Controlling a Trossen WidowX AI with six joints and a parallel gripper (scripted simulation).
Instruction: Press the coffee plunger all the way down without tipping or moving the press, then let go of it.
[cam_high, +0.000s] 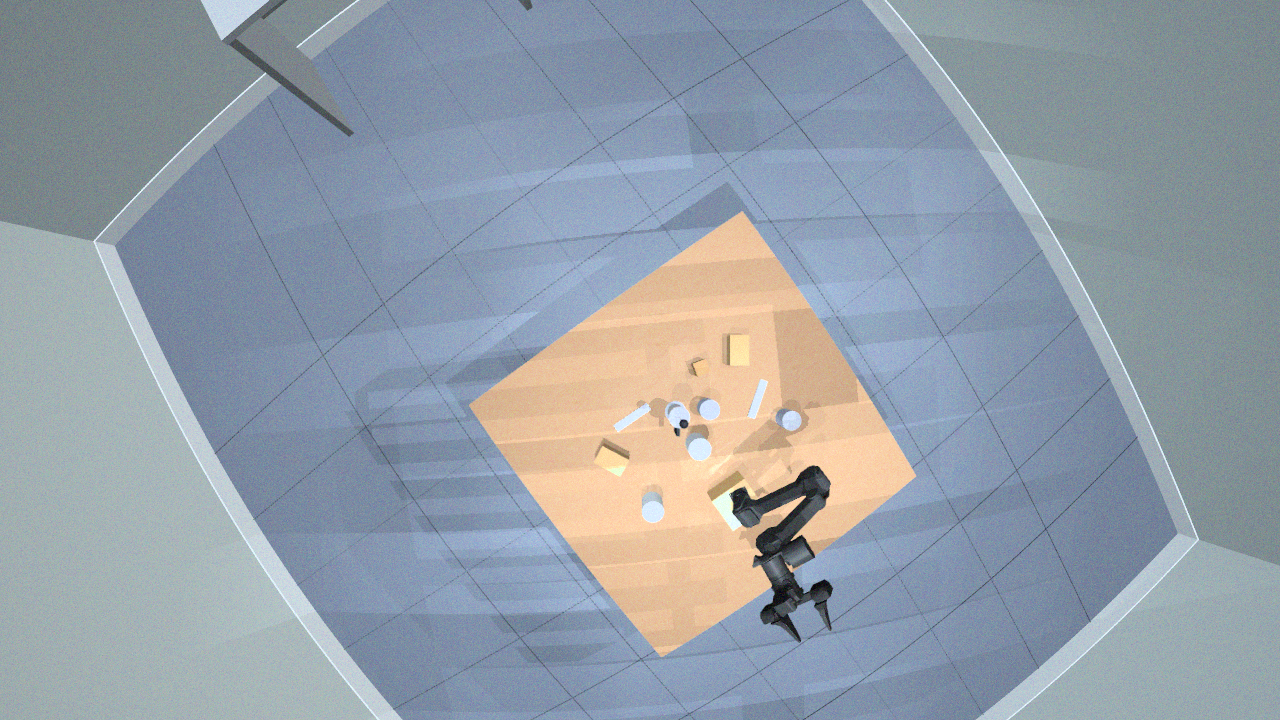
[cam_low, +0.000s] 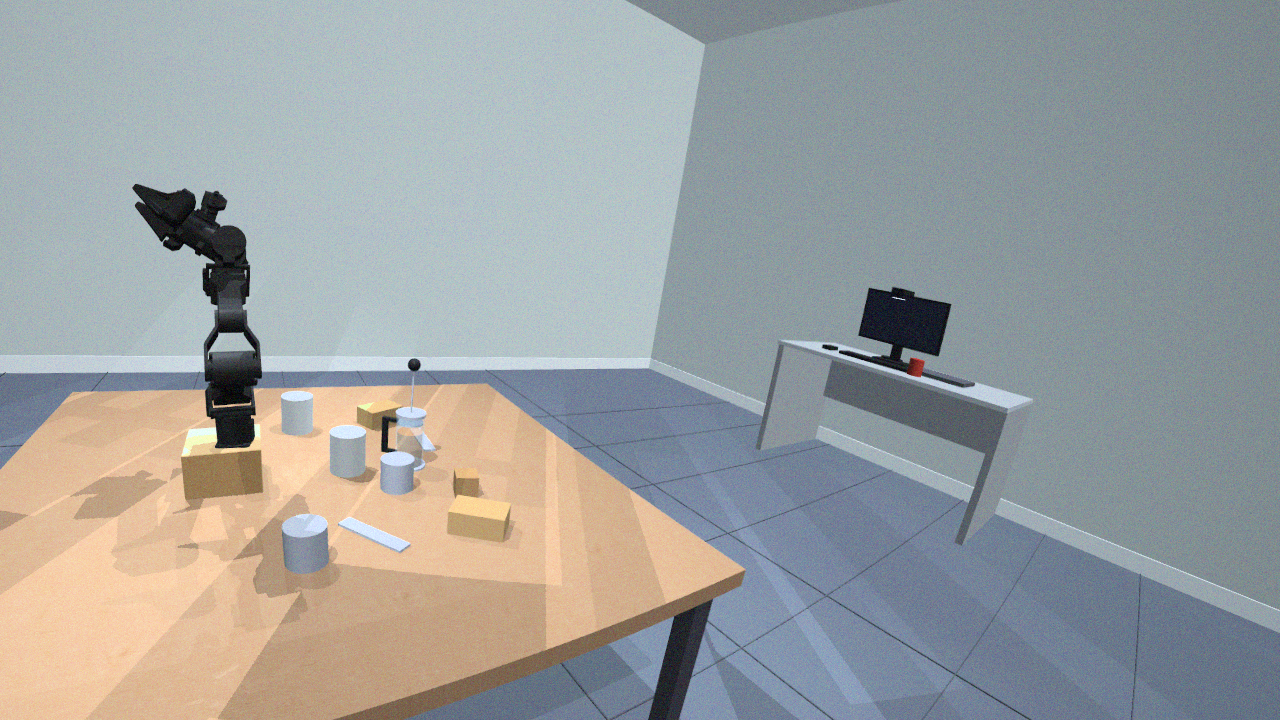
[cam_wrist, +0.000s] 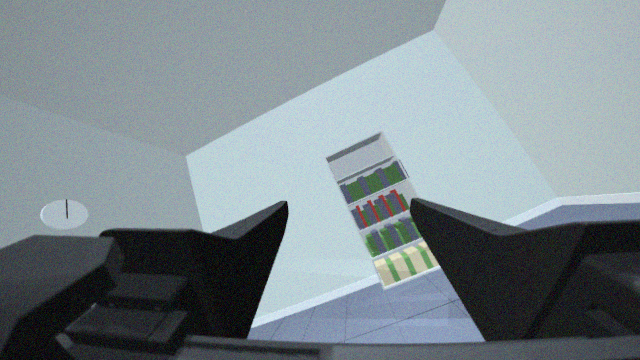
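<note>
My gripper tip is now 53 cm short of the coffee press, 44 cm above it and 6 cm to the right of it.
</note>
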